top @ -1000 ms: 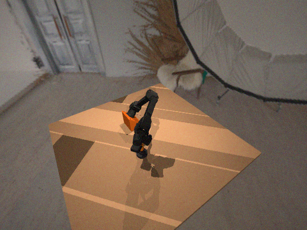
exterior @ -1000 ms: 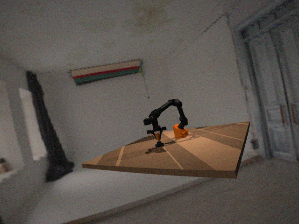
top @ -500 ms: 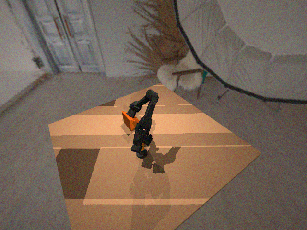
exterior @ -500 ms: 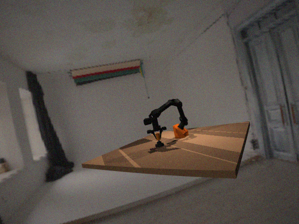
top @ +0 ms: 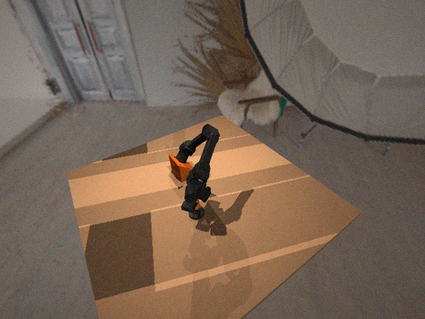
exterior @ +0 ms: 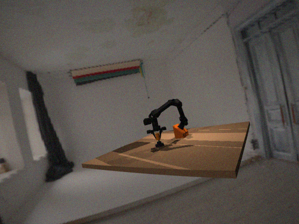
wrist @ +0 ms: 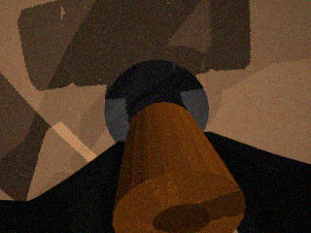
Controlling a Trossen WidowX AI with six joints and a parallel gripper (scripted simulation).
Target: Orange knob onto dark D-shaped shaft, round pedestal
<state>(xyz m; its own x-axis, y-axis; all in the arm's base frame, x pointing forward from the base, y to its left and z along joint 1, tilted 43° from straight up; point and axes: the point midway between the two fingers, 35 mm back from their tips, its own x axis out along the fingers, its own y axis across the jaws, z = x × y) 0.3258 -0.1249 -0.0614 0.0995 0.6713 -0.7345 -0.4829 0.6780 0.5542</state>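
The orange knob lies 2 cm above my gripper tip. From my gripper tip the other things lie so: pedestal (4 cm below).
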